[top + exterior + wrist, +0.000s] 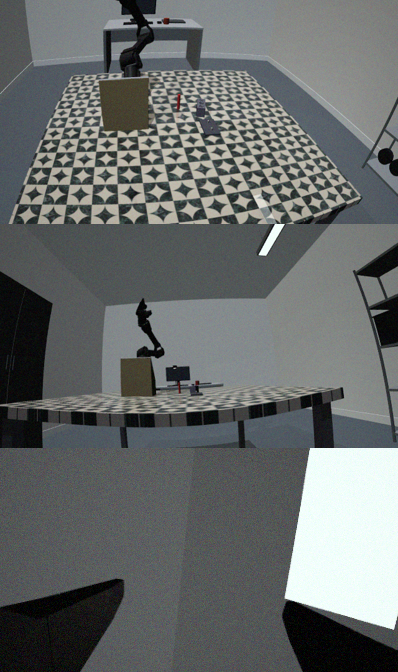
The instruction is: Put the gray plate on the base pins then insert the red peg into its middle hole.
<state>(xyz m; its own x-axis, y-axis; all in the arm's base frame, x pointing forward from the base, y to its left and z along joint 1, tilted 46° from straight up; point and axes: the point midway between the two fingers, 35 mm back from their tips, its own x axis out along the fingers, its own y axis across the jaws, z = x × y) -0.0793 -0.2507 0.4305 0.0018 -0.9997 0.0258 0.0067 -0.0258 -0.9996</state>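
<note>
My gripper tip is now 690 mm above the gray plate, 370 mm short of it and 70 mm to the left of it. From my gripper tip the other things lie so: dark base 720 mm below, 360 mm ahead, 210 mm to the right; red peg 690 mm below, 270 mm ahead, 10 mm to the right.
</note>
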